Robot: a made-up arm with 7 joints. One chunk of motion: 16 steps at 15 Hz.
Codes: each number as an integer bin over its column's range. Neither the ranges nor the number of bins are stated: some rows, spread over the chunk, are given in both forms.
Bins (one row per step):
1: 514 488 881 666 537 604
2: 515 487 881 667 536 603
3: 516 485 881 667 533 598
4: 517 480 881 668 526 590
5: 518 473 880 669 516 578
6: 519 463 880 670 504 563
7: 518 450 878 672 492 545
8: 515 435 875 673 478 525
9: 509 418 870 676 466 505
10: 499 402 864 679 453 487
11: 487 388 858 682 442 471
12: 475 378 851 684 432 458
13: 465 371 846 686 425 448
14: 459 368 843 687 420 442
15: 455 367 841 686 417 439
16: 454 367 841 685 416 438
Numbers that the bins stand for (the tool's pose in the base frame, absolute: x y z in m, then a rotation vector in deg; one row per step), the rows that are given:
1: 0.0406 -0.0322 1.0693 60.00 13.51 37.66
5: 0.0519 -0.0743 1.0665 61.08 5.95 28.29
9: 0.0266 -0.2284 1.0384 63.60 -12.07 1.98
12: -0.0687 -0.3405 0.9852 66.49 -24.32 -14.95
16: -0.1275 -0.3714 0.9572 66.85 -30.09 -22.16
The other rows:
2: 0.0434 -0.0350 1.0693 60.36 13.15 37.30
3: 0.0462 -0.0406 1.0693 60.36 12.07 35.50
4: 0.0490 -0.0547 1.0693 60.72 9.55 32.61
6: 0.0547 -0.1023 1.0665 61.44 1.62 22.88
7: 0.0519 -0.1387 1.0609 62.16 -2.70 16.40
8: 0.0434 -0.1808 1.0525 62.52 -7.75 9.19
10: -0.0014 -0.2733 1.0216 64.68 -16.76 -4.50
11: -0.0350 -0.3125 1.0048 65.77 -20.72 -10.27
13: -0.0967 -0.3602 0.9712 67.21 -26.85 -18.56
14: -0.1135 -0.3686 0.9628 67.57 -28.65 -20.72
15: -0.1247 -0.3714 0.9572 67.21 -29.73 -21.80

